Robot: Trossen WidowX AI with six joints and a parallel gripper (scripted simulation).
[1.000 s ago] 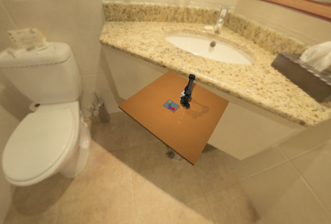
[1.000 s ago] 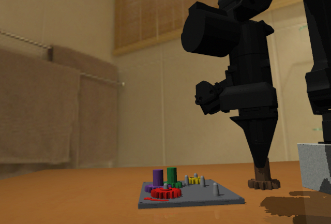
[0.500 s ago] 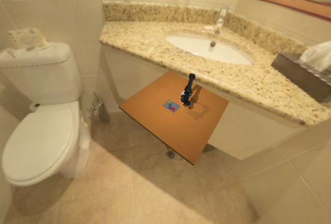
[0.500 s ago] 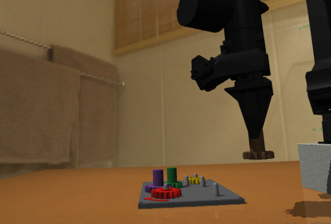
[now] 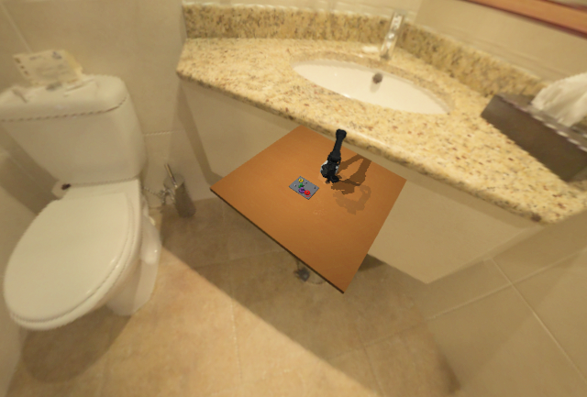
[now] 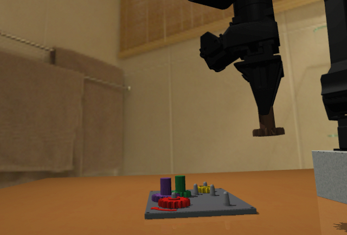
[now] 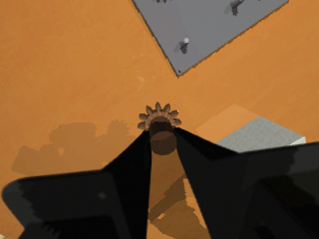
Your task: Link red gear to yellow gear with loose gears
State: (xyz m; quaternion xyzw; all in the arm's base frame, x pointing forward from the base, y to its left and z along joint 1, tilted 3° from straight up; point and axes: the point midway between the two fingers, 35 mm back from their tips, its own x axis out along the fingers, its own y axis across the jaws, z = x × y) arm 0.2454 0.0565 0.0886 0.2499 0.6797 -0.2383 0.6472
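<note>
Now: gripper tip 7 cm short of the green gear, 20 cm to the left of it and 12 cm above it. The rest, counted from my gripper tip: red arrow 13 cm ahead, 10 cm to the right, 13 cm below; brown gear 1 cm below; red gear 10 cm ahead, 12 cm to the right, 13 cm below.
</note>
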